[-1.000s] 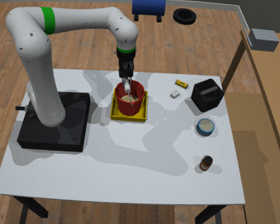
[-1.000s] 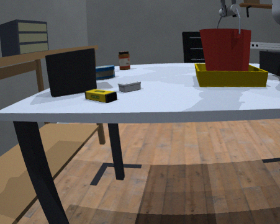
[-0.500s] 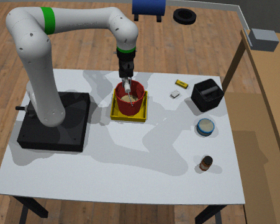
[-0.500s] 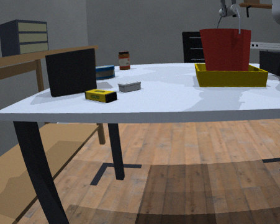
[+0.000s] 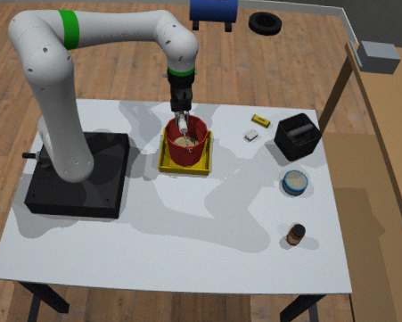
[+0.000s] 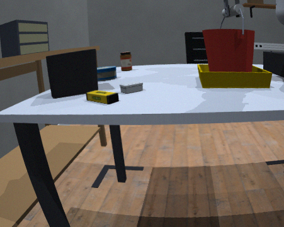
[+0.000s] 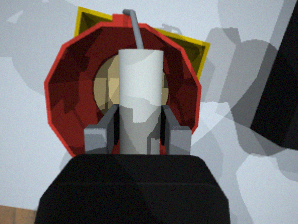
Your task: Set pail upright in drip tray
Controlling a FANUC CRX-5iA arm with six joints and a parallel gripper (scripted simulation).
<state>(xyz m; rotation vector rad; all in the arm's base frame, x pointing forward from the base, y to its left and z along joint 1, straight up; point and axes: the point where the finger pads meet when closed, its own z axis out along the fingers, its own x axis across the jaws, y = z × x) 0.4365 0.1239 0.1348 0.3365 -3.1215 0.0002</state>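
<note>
My gripper is now 3 cm above the wire handle and 1 cm short of it. From my hand the other things lie so: red pail (9 cm below, 1 cm ahead); then small grey box (31 cm ahead, 21 cm below, 12 cm to the left); then yellow drip tray (21 cm below, 2 cm ahead).
</note>
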